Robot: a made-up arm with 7 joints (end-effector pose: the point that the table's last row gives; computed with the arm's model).
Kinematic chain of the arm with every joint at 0, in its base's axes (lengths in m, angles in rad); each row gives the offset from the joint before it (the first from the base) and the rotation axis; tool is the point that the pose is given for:
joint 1: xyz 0 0 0.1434 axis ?
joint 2: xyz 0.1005 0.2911 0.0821 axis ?
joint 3: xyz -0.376 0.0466 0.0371 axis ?
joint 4: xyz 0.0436 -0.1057 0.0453 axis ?
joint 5: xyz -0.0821 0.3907 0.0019 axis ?
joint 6: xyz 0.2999 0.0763 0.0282 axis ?
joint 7: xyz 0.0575 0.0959 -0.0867 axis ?
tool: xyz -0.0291 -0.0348 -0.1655
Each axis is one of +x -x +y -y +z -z.
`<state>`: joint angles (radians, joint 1 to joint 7).
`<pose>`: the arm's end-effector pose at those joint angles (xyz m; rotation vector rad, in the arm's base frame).
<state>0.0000 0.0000 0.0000 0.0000 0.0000 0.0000 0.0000</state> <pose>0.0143 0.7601 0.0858 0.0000 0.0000 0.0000</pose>
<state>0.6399 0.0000 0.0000 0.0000 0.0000 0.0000 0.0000</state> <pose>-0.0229 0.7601 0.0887 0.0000 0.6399 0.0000</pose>
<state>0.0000 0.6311 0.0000 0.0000 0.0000 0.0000 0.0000</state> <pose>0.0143 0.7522 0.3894 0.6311 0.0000 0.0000</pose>
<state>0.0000 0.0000 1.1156 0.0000 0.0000 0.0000 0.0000</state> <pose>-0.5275 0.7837 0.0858 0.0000 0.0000 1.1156</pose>
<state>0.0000 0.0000 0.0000 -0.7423 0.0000 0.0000 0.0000</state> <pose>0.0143 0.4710 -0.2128 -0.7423 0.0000 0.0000</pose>
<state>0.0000 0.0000 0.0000 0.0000 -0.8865 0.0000 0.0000</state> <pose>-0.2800 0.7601 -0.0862 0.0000 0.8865 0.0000</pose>
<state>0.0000 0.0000 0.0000 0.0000 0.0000 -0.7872 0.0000</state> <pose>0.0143 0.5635 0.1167 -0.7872 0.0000 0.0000</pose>
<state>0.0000 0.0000 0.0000 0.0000 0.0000 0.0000 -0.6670</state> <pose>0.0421 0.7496 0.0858 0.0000 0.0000 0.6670</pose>
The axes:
joint 1: +y
joint 2: +x
joint 3: +z
joint 4: +x
joint 5: -y
joint 6: +x
joint 7: -z

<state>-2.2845 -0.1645 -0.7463 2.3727 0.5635 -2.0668 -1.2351</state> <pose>0.1372 -0.1484 -0.2936 0.1082 -2.3239 0.3425</pose>
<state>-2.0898 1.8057 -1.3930 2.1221 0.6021 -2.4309 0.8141</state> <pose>0.4585 0.2154 -0.4419 0.8663 0.5538 -0.2066</pose>
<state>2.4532 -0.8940 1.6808 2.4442 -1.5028 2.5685 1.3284</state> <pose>0.1262 1.0120 -0.0050 0.9954 1.4420 -0.4754</pose>
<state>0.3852 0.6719 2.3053 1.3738 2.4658 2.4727 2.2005</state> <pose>0.1663 -0.3376 0.4262 -1.2470 -1.2405 -1.5988</pose>
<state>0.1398 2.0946 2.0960 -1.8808 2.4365 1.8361 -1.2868</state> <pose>0.1284 0.9430 0.3220 2.1634 0.2776 -0.9938</pose>
